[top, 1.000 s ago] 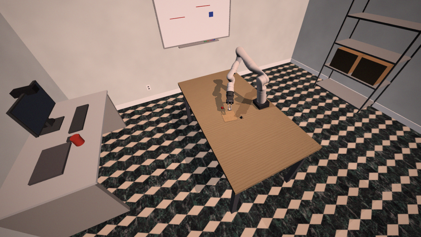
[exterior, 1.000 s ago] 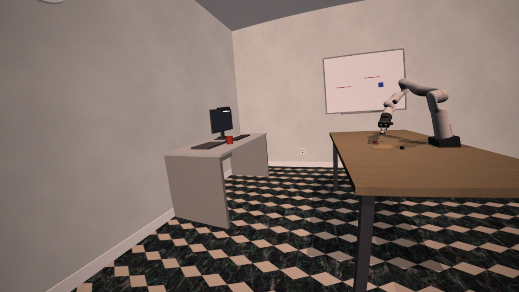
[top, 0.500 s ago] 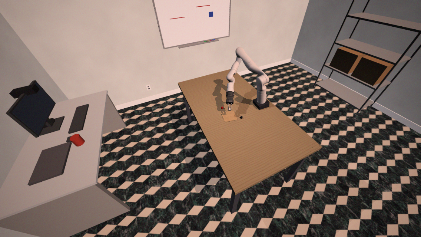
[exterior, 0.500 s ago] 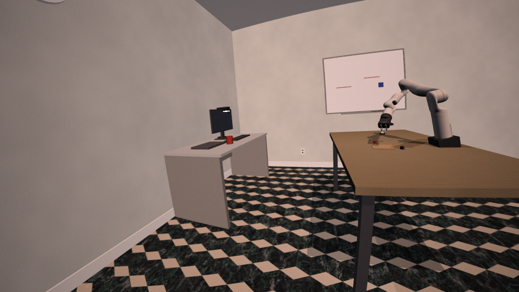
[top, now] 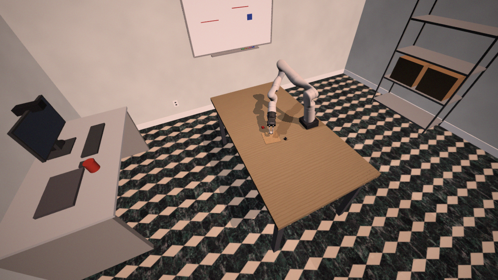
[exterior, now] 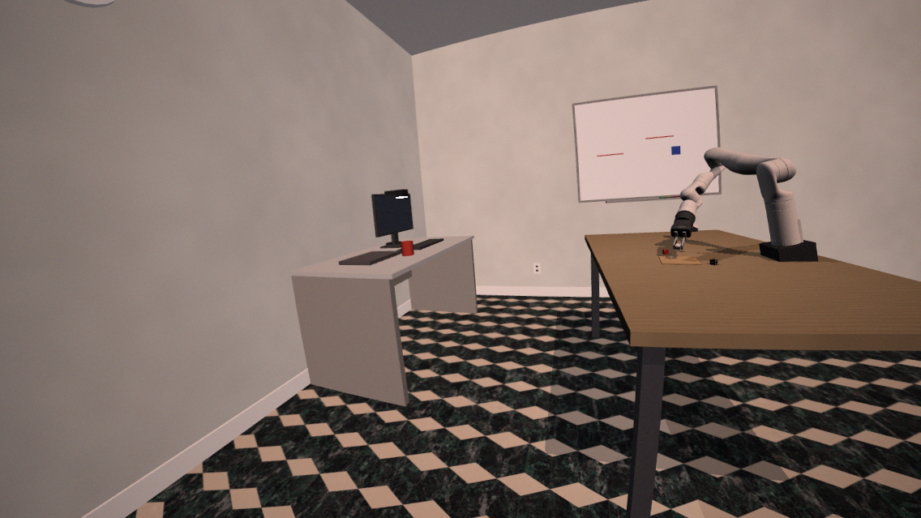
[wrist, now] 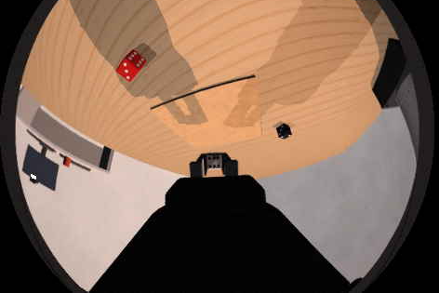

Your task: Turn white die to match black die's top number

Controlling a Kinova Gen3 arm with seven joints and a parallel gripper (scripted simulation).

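Right now the tan mat is 10 mm to the left of my hand and 60 mm below it. Round my hand: white die 10 mm to the left, 10 mm below; then black die 100 mm behind, 80 mm to the left, 60 mm below; then red die 20 mm ahead, 130 mm to the right, 60 mm below.
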